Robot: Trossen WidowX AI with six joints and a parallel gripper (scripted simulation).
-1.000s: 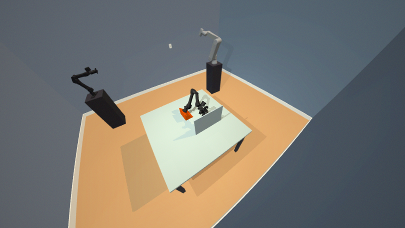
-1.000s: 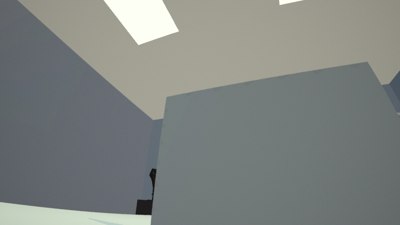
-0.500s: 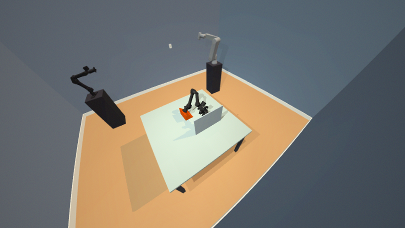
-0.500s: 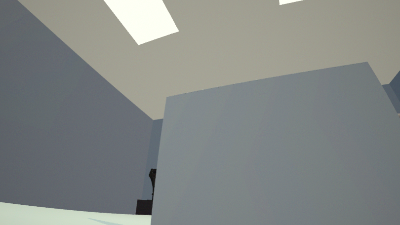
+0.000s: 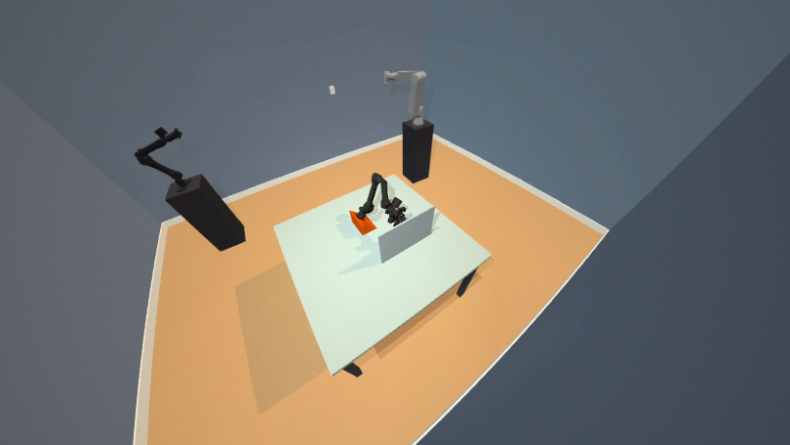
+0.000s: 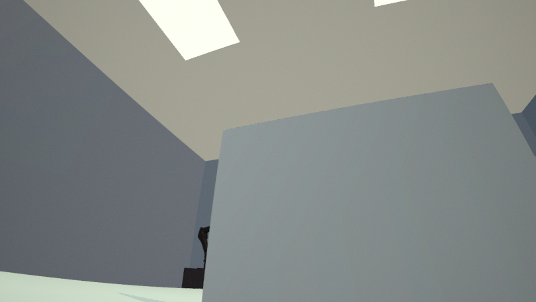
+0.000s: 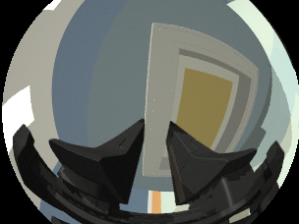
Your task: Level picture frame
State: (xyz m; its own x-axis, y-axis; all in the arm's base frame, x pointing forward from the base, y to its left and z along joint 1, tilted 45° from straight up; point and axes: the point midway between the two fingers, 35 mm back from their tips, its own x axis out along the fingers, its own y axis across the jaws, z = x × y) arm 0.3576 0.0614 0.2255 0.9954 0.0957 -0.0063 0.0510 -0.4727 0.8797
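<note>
Now: gripper tip 50 mm above the picture frame, 20 mm to the left of it and 10 mm short of it. The rest, counted from my gripper tip: wall panel 70 mm below, 20 mm ahead.
</note>
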